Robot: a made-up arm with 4 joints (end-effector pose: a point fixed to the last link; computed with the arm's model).
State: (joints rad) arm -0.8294 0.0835 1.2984 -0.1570
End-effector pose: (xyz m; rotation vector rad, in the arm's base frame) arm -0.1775 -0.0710 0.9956 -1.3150 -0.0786 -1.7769
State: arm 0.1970 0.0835 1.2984 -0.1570
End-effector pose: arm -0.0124 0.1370 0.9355 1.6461 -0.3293 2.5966
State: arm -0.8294 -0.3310 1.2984 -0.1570
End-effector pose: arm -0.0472 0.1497 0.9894 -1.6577 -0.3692 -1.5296
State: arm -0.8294 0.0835 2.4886 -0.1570
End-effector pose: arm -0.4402 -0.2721 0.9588 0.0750 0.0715 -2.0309
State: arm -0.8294 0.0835 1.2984 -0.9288
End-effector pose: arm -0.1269 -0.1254 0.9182 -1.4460 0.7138 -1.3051
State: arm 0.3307 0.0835 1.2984 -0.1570
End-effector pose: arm 0.0214 0.1476 0.9244 1.5527 -0.3665 2.4980
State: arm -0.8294 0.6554 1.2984 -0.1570
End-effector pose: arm -0.3940 -0.3069 0.8506 -0.7824 0.3157 -2.0103
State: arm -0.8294 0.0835 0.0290 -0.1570
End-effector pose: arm -0.0619 0.0308 0.6791 -2.5941 -0.2380 -0.8648
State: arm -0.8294 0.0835 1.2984 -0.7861
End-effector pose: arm -0.1321 -0.1179 0.9364 -1.4346 0.5737 -1.4039
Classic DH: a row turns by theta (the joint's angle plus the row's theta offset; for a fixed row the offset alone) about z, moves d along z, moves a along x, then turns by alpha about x. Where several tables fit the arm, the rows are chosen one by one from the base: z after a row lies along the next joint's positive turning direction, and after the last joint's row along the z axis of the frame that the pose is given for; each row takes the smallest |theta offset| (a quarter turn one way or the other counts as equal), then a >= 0, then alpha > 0; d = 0 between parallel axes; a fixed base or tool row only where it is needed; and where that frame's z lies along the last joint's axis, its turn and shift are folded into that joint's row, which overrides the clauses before.
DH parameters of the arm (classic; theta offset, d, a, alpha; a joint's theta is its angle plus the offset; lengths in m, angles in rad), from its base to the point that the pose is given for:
base (fixed): -1.4567 0.7016 0.1313 2.8319
joint 1: 1.4331 0.4072 -0.1418 1.4104
joint 2: 0.9178 -1.0271 -0.0894 0.5222
joint 3: -0.6115 0.7988 -0.1479 1.3337
joint 4: 1.3682 0.0999 0.0005 -2.4883
tool (fixed): -1.5453 0.2343 0 0

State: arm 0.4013 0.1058 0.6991 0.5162
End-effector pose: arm 0.1523 0.1428 0.7918 2.1433 0.1774 1.7754
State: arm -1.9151 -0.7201 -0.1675 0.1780
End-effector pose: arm -0.3639 0.0463 0.6365 -1.7240 -2.3428 0.0128
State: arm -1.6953 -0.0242 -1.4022 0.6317
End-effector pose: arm -0.3174 -0.2885 0.4688 -1.9243 -2.0480 1.1077
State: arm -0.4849 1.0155 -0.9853 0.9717
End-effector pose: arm -0.2886 0.0992 0.3902 -2.0433 -0.7300 -0.7718
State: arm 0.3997 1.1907 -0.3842 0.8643
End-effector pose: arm -0.0845 0.1471 0.4370 2.2085 0.0276 2.0394
